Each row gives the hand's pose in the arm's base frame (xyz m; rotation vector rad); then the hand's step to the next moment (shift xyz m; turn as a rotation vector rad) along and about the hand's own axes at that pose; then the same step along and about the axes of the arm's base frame.
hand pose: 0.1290 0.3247 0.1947 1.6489 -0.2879 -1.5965
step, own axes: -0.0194 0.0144 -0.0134 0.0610 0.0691 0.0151
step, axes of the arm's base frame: 0.0141 0.0085 0.0222 0.0217 -0.0908 0.0034
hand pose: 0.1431 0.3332 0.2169 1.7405 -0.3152 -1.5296
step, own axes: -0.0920 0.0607 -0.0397 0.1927 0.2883 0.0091
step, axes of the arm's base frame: 0.0324 0.0340 0.1073 0.1254 -0.3183 0.0575
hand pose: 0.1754 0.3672 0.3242 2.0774 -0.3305 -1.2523
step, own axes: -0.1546 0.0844 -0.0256 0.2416 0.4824 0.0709
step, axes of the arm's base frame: -0.0457 0.0305 0.1693 0.1214 -0.5132 0.1342
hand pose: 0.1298 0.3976 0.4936 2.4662 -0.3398 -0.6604
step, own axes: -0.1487 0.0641 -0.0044 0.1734 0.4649 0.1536
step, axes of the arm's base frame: -0.1297 0.0050 0.0969 0.0220 -0.5110 0.0905
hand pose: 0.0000 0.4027 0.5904 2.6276 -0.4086 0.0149
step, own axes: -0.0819 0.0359 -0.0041 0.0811 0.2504 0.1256
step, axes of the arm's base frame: -0.0884 -0.0051 0.0133 -0.0025 -0.2915 0.0097
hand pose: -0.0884 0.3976 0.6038 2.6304 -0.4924 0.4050
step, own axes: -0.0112 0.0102 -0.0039 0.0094 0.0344 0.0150
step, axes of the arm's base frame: -0.0149 -0.0037 0.0031 -0.0024 -0.0385 0.0027
